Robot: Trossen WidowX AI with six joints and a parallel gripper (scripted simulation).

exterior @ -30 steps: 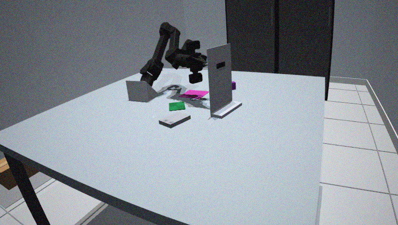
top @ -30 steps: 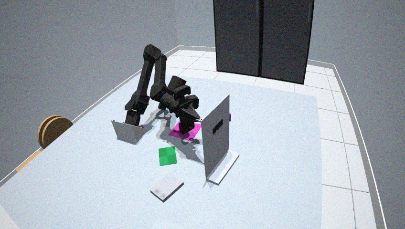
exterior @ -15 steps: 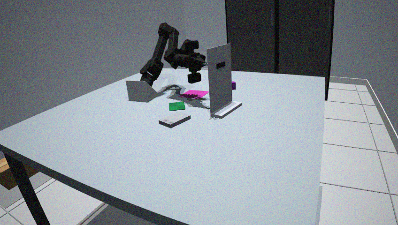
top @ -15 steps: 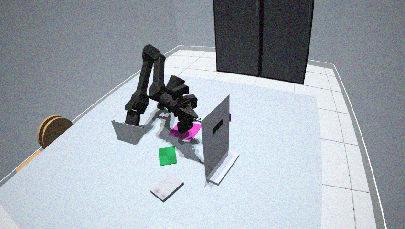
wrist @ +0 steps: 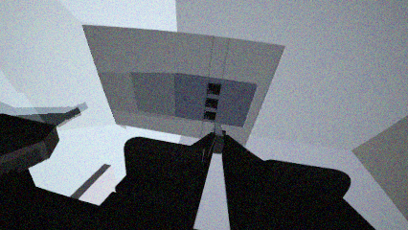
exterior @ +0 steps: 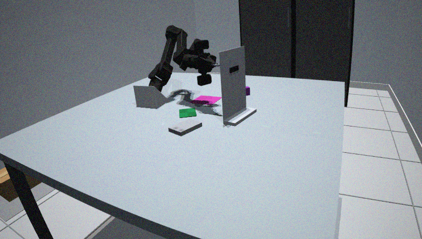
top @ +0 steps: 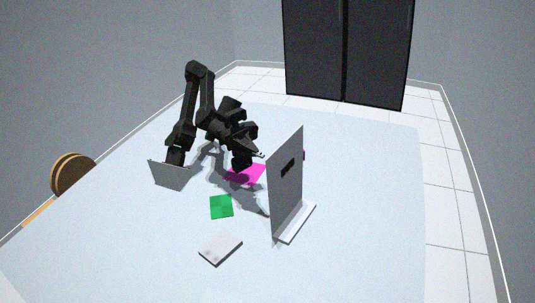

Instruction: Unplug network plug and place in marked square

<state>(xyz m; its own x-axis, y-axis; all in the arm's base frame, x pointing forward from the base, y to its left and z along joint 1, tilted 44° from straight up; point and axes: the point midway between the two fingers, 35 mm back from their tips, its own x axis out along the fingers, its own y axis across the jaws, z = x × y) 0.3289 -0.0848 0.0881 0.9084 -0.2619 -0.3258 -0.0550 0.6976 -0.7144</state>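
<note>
The magenta square lies 200 mm below my gripper tip, 140 mm to the left of it and 130 mm behind it. From my gripper tip the other things lie so: grey upright panel 90 mm ahead, 80 mm below, 10 mm to the right; then flat grey slab 190 mm to the right, 190 mm below, 40 mm behind; then network plug right at my gripper tip.
</note>
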